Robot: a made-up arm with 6 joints.
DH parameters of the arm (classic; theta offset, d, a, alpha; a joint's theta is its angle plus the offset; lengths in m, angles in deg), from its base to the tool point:
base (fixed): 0 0.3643 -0.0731 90
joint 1: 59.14 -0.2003 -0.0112 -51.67
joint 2: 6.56 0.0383 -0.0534 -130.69
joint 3: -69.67 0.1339 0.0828 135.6
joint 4: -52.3 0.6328 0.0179 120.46
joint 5: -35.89 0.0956 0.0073 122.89
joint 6: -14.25 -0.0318 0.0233 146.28
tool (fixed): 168.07 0.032 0 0
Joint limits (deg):
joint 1: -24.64..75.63
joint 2: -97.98..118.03
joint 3: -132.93..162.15
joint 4: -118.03..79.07
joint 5: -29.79..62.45
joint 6: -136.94..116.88
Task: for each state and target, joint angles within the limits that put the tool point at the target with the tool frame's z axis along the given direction. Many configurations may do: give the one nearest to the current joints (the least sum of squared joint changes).
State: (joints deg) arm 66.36 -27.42 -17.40 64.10 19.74 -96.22
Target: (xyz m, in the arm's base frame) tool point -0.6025 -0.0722 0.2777 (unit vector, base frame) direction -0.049 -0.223 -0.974
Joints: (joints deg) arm 1.59 -37.92 19.61 35.80 50.53 -65.53
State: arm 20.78 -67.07 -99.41 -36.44 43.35 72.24
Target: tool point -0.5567 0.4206 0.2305 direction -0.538 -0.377 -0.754
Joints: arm -15.69 -94.85 -55.49 -38.70 33.67 82.48
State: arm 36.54 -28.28 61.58 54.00 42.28 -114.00
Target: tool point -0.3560 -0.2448 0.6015 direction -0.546 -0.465 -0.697
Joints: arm -10.12 -61.95 71.56 79.04 36.89 -79.80
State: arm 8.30 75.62 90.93 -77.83 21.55 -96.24
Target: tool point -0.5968 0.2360 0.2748 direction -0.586 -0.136 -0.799
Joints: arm 47.75 83.13 136.93 -74.95 -5.34 -80.51
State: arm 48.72 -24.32 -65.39 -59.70 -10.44 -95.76
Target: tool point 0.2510 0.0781 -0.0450 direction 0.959 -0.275 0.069
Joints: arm 33.38 -62.17 -114.43 -106.15 -25.63 -71.15
